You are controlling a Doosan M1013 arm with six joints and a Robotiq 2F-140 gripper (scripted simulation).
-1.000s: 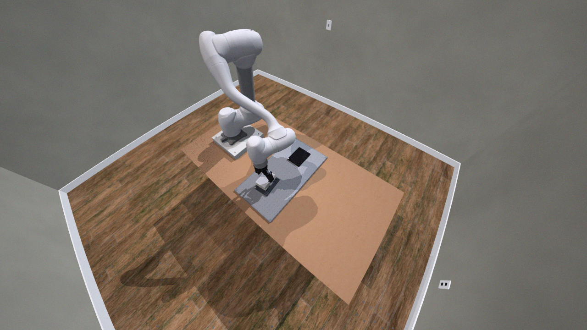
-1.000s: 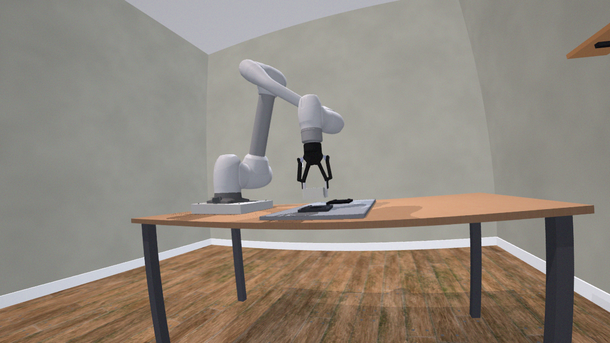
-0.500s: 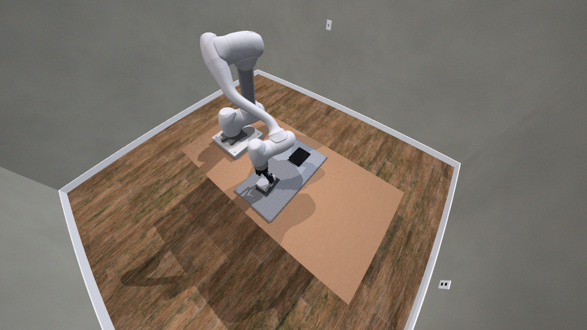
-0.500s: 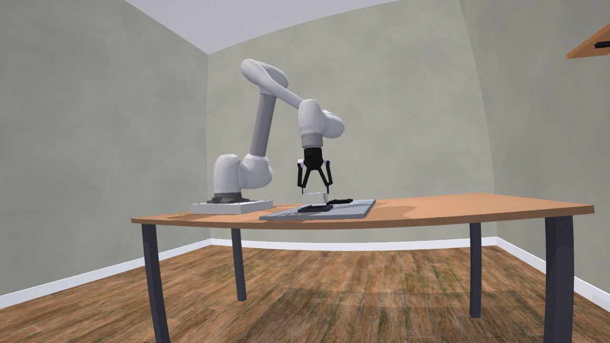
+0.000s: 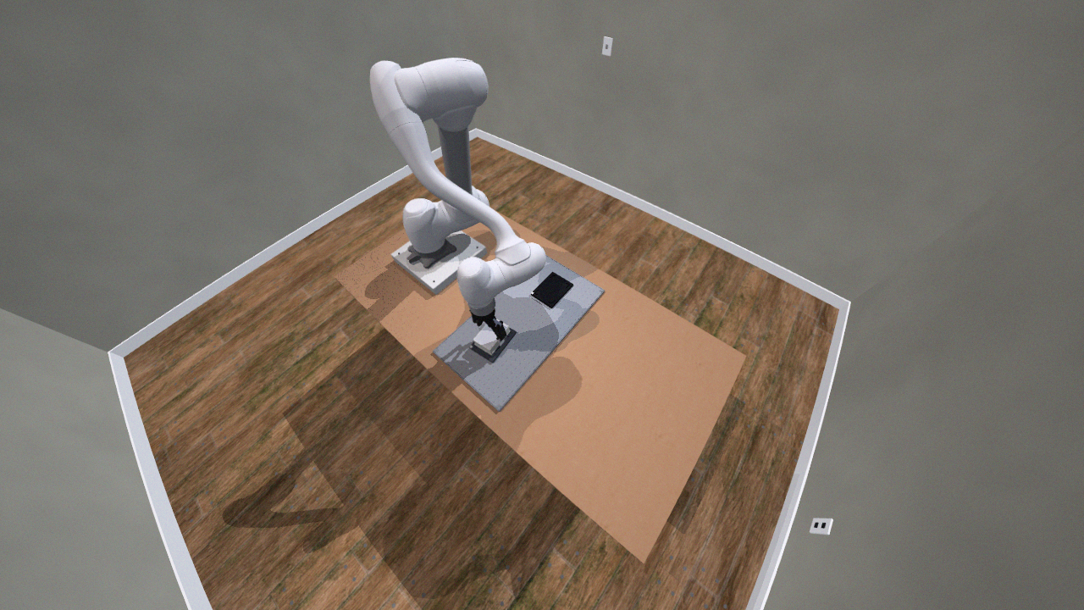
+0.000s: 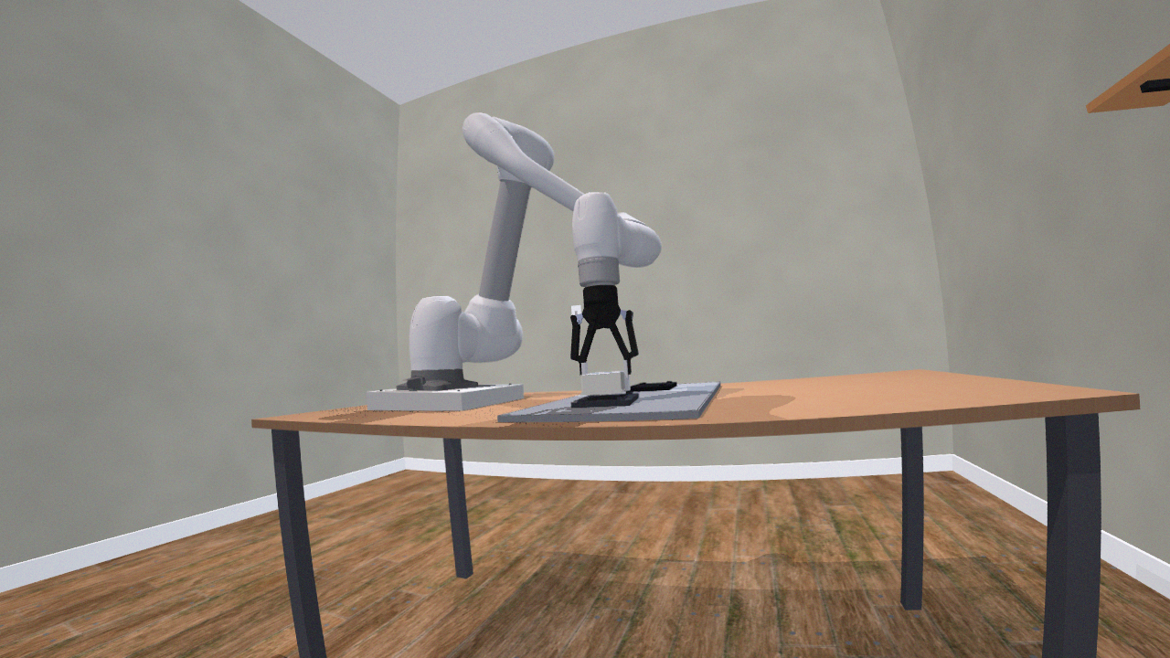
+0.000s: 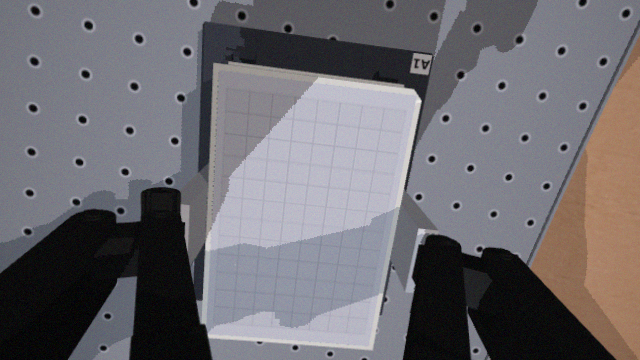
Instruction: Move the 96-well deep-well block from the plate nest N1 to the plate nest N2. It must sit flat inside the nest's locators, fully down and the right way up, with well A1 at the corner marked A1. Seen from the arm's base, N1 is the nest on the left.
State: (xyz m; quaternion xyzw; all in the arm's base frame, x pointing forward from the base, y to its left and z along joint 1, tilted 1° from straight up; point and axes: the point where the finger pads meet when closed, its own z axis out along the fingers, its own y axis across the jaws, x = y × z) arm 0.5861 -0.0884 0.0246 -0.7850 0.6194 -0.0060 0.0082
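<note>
The white 96-well deep-well block is 1 cm below my hand. Round my hand: white A1 label 27 cm to the left, 6 cm behind, 4 cm below.
</note>
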